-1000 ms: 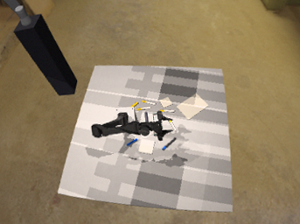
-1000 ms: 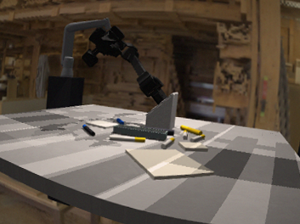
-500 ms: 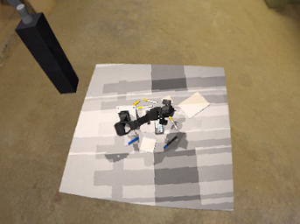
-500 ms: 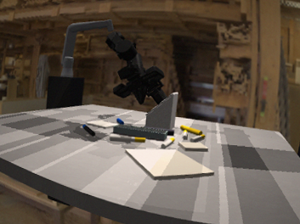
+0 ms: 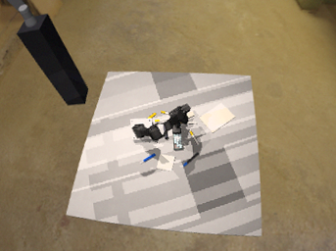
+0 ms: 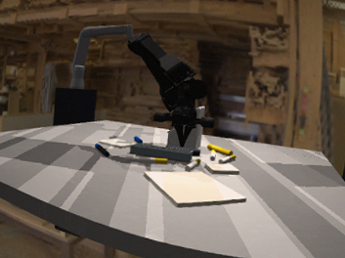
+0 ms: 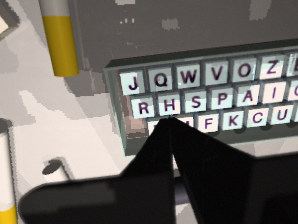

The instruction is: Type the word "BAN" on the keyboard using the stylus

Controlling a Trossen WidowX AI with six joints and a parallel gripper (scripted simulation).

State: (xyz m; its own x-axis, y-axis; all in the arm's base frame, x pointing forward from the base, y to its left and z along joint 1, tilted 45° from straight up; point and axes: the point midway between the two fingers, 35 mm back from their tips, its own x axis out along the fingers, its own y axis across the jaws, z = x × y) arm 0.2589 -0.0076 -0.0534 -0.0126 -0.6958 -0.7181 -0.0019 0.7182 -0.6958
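Right now the blue stylus is 230 mm to the right of my gripper tip, 230 mm behind it and 30 mm below it. From my gripper tip the other things lie so: beige pad 310 mm ahead, 90 mm to the left, 40 mm below; then white note 250 mm to the right, 90 mm behind, 40 mm below; then blue-tipped black pen 260 mm to the right, 70 mm ahead, 30 mm below.
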